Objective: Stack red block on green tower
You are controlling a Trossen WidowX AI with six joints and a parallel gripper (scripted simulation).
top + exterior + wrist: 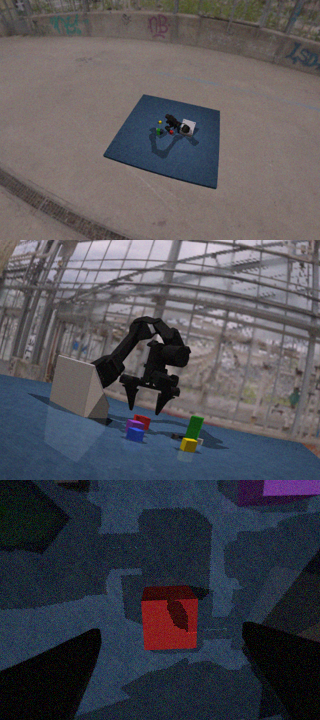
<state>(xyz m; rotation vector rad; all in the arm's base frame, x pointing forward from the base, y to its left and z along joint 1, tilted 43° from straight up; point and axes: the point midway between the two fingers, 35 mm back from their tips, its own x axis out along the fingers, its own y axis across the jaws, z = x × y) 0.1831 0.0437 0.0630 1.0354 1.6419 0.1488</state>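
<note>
Now: gripper tip 30 mm above the red block. From my gripper tip the other things lie so: small white cube (190 mm ahead, 20 mm to the left, 40 mm below); blue block (80 mm ahead, 180 mm to the right, 40 mm below); purple block (40 mm ahead, 110 mm to the right, 30 mm below).
</note>
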